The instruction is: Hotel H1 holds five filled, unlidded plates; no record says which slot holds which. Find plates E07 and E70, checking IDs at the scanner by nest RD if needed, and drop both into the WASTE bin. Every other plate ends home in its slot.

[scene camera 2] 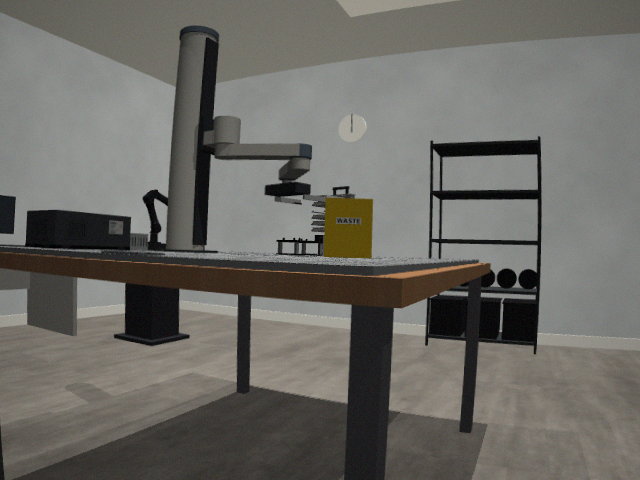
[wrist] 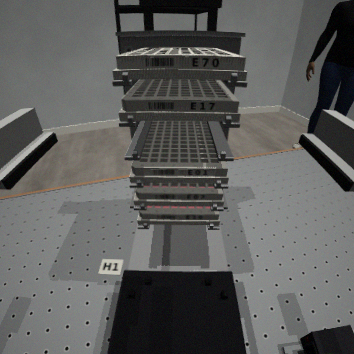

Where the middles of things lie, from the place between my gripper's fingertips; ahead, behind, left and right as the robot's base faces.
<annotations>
Now: hand 30 mm short of the plate E07 (wrist: 152, 193), 90 mm to the right of it and 90 mm above it. Round my hand: plate E10 (wrist: 154, 214): 30 mm ahead, 90 mm to the left, 120 mm below.
</annotations>
